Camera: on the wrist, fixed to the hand. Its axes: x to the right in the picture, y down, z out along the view.
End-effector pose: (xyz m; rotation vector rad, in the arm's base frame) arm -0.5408 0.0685 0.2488 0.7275 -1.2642 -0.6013
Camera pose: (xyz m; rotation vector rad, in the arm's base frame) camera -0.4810 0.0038 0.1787 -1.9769 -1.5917 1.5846
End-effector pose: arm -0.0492 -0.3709 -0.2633 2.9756 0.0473 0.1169
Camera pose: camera -0.0389 -0.2674 -0.2201 0.0631 -3.0094 -0.8040
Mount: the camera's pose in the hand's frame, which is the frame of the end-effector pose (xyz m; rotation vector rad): 0.0174 -0.0947 -0.0583 0.1410 1.0551 -2.9469
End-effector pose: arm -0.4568 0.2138 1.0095 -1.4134 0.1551 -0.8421
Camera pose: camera -0.5173 0.1636 1.0901 -0.2315 0.9868 2.2173
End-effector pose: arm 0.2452 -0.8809 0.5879 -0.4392 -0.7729 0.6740
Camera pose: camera 0.3353 -0.9428 0.6146 0.6827 0.2551 -2.1146
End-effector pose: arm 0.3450 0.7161 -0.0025 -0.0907 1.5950 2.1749
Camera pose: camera 0.3538 0.6903 -0.1117 -1.8891 0.1917 -0.5694
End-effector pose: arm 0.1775 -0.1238 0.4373 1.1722 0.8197 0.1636
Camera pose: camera 0.1247 -0.1101 0.3388 1.0253 -2.2862 1.6271
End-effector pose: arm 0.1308 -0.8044 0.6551 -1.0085 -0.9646 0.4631
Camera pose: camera 0.1806 -0.8670 0.7343 0.9597 -0.4495 -2.1335
